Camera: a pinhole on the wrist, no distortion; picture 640 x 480 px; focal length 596.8 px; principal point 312.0 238.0 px. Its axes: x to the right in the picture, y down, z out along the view. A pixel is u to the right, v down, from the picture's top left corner.
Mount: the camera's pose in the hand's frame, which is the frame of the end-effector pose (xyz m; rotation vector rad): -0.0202 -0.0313 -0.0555 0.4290 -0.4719 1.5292
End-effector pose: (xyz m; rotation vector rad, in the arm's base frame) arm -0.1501 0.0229 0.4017 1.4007 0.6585 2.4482
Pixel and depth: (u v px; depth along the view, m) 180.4 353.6 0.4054
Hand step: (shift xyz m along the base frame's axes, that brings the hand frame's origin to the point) 0.2522 0.2993 -0.1401
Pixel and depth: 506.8 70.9 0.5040
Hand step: 0.3402 0.3106 0.1984
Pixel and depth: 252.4 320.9 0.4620
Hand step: 0.3074 0.3184 -0.0968
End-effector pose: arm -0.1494 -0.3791 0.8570 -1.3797 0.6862 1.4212
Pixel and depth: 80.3 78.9 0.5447
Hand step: 0.3643 0.4646 0.0649
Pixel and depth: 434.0 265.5 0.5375
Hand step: 0.0256 0.4734 0.1970
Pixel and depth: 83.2 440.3 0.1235
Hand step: 0.1078 0.0493 0.0980
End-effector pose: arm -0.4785 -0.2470 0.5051 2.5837 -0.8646 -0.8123
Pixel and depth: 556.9 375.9 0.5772
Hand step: -0.3767 0.1657 -0.4333
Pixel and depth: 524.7 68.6 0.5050
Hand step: -0.1384 0.0066 -0.4873
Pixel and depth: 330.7 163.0 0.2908
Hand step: -0.0271 0.1162 -0.2381
